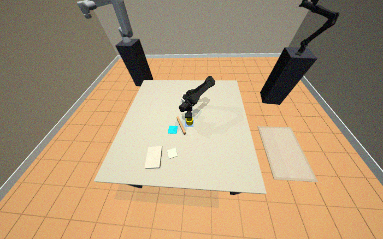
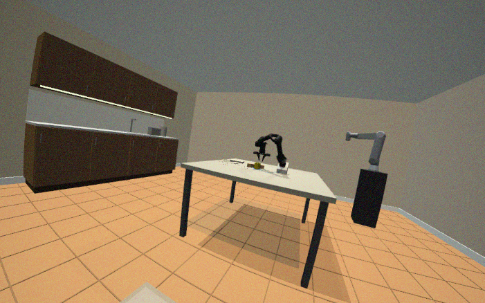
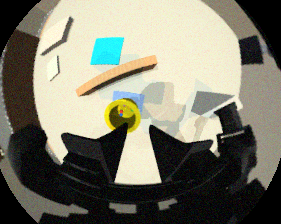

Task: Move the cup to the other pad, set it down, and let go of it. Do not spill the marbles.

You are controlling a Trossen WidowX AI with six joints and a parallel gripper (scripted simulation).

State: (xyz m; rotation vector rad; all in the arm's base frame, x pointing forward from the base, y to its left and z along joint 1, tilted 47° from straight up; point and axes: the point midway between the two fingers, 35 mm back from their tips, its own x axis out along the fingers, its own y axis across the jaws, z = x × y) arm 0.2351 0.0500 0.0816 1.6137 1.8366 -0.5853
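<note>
Now: gripper tip 60 mm above the yellow cup and 30 mm short of it. From my gripper tip the other things lie so: wooden bar: 90 mm below, 80 mm ahead, 70 mm to the right; light blue pad: 110 mm below, 30 mm ahead.
</note>
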